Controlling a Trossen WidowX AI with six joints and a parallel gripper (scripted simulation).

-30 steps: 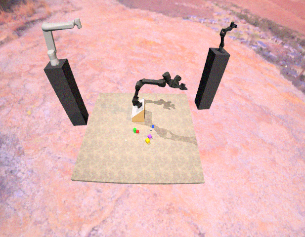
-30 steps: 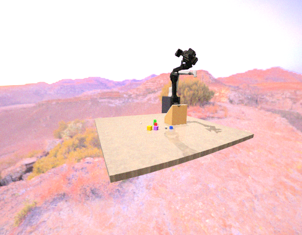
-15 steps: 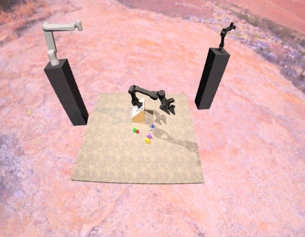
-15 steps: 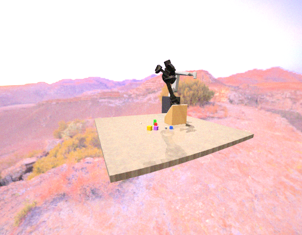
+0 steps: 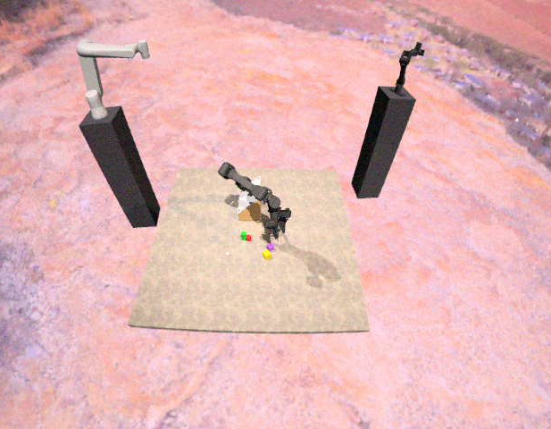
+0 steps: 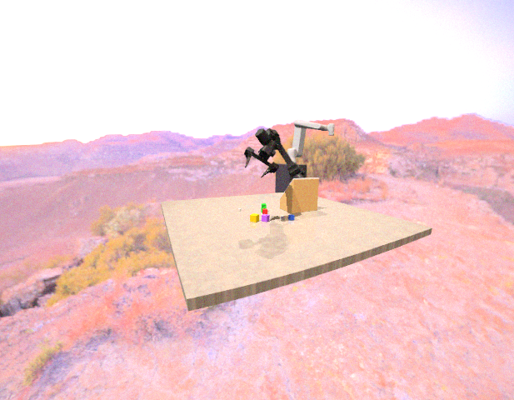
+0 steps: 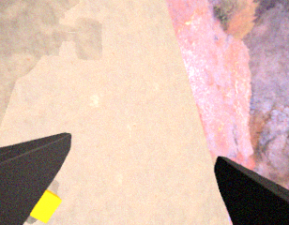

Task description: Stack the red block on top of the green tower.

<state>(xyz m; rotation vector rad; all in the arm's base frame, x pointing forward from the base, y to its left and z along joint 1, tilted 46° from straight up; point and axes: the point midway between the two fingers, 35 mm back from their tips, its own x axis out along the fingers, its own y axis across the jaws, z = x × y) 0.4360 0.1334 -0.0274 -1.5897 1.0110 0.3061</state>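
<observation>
My gripper tip is 190 mm past the red block, 170 mm to the left of it and 260 mm above it. From my gripper tip the other things lie so: blue block (250 mm behind, 10 mm to the left, 260 mm below); then yellow block (50 mm behind, 70 mm to the right, 260 mm below); then purple block (110 mm behind, 40 mm to the right, 260 mm below).
</observation>
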